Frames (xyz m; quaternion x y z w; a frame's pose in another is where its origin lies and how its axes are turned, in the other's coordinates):
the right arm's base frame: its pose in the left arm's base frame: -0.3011 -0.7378 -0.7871 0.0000 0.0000 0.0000 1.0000
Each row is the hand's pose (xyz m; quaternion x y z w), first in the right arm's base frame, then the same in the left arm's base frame.
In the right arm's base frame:
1: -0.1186 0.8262 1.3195 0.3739 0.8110 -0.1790 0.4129
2: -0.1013 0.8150 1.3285 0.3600 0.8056 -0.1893 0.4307
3: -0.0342 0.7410 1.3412 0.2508 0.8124 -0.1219 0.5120
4: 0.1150 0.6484 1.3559 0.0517 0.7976 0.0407 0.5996
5: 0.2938 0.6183 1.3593 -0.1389 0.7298 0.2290 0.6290
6: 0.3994 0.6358 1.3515 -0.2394 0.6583 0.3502 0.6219
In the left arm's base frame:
1: -0.4197 0.0884 0.5324 0.3739 0.8110 -0.1790 0.4129
2: -0.4024 0.0772 0.5414 0.3600 0.8056 -0.1893 0.4307
3: -0.3353 0.0032 0.5541 0.2508 0.8124 -0.1219 0.5120
4: -0.1861 -0.0894 0.5688 0.0517 0.7976 0.0407 0.5996
5: -0.0073 -0.1195 0.5722 -0.1389 0.7298 0.2290 0.6290
6: 0.0983 -0.1020 0.5644 -0.2394 0.6583 0.3502 0.6219

